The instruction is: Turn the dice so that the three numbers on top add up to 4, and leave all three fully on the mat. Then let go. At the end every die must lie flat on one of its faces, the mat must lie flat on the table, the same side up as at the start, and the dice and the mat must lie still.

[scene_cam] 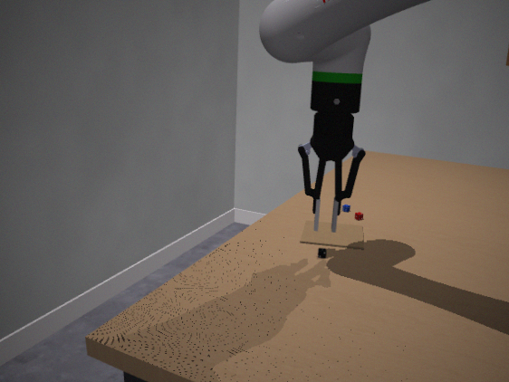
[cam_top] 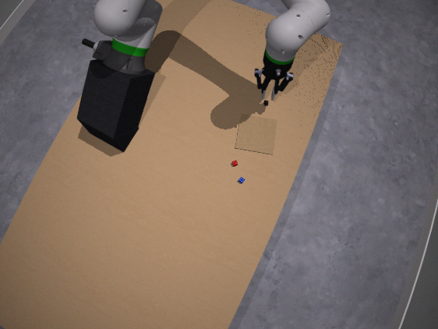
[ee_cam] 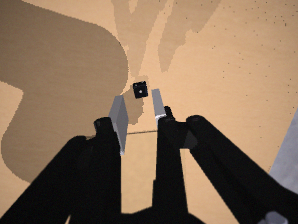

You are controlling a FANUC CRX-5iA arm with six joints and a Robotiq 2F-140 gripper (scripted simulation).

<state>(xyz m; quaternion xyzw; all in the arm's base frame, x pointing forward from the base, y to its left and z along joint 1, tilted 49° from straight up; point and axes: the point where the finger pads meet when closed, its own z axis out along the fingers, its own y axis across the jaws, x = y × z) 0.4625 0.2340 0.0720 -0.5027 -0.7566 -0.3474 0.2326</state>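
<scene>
The black die lies 90 mm below my hand. The rest, counted from my hand: red die: 270 mm to the right, 90 mm below, 10 mm ahead; blue die: 320 mm to the right, 90 mm below, 60 mm ahead; tan mat: 130 mm to the right, 90 mm below, 20 mm ahead.
</scene>
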